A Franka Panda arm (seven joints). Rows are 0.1 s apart.
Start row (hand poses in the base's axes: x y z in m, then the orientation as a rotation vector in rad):
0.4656 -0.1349 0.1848 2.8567 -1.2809 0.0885
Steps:
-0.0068 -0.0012 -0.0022 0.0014 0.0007 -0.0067
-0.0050 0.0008 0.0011 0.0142 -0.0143 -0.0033
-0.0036 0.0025 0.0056 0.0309 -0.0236 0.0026
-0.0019 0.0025 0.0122 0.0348 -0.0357 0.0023
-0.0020 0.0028 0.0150 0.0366 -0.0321 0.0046
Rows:
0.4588 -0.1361 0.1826 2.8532 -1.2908 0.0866
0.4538 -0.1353 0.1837 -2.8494 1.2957 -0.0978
0.4502 -0.1328 0.1893 -2.8154 1.2778 -0.1100
0.4483 -0.1303 0.2015 -2.7728 1.2566 -0.1359
0.4463 -0.1275 0.2165 -2.7313 1.2325 -0.1548

